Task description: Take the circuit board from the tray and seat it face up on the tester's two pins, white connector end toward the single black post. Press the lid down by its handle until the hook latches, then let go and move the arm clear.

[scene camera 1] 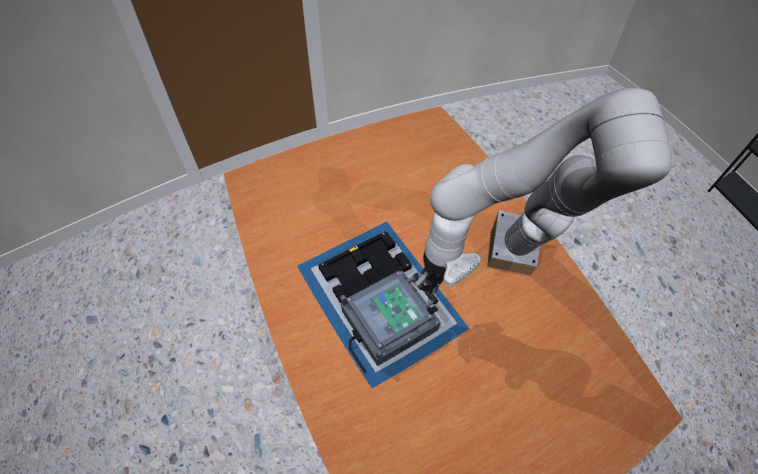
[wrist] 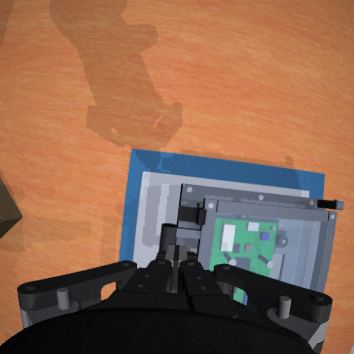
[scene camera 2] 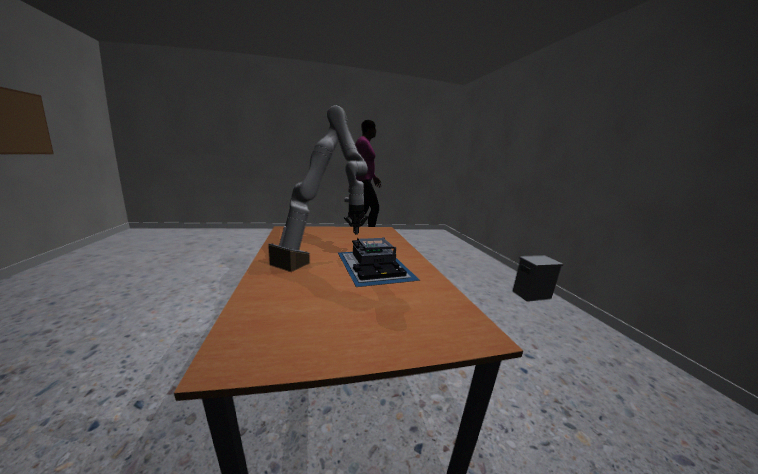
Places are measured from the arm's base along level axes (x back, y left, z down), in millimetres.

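Pixels of known places: gripper, fingertip midpoint: [scene camera 1: 431, 290] [wrist: 176, 256] [scene camera 2: 356, 234]; arm's base at its link origin: [scene camera 1: 519, 239] [scene camera 2: 289, 248].
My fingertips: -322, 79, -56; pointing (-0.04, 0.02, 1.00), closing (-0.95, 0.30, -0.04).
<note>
For each thing: its top centre in the pictures, then the offset to it from my fingertips, as dx, dy, dz. "spot": a spot on its surface instead. Level surfaces: height alone.
- black lid handle at its top centre: [wrist: 163, 272] [scene camera 1: 425, 287] +2, -30, +37
- black tray at a spot on its surface: [scene camera 1: 343, 268] spot: -163, -195, +118
- blue-edged mat at its surface level: dz +134
- thin black cable at a spot on its surface: [scene camera 1: 354, 354] spot: -211, +48, +128
The green circuit board [scene camera 1: 398, 307] [wrist: 255, 237] lies under the clear, grey-framed lid [wrist: 280, 210] [scene camera 2: 375, 244] of the tester, component side up. A gap shows between lid and dark base in scene camera 2. The black lid handle [wrist: 167, 237] is on the side near the arm, partly hidden by the fingers. My gripper [scene camera 1: 430, 290] [scene camera 2: 356, 230] [wrist: 176, 256] is shut and empty, above the tester's handle side; contact does not show. The black tray [scene camera 1: 343, 268] [scene camera 2: 380, 273] beside the tester shows no board. Pins, post and hook state cannot be made out.
Tester and tray stand on a blue-edged mat [scene camera 1: 419, 352] [wrist: 225, 170]. A thin black cable [scene camera 1: 354, 354] lies by the tester's far side. The robot's base block [scene camera 1: 511, 265] [wrist: 7, 215] stands near the table edge. A person [scene camera 2: 366, 150] is behind the table; a dark box [scene camera 2: 535, 279] is right of it.
</note>
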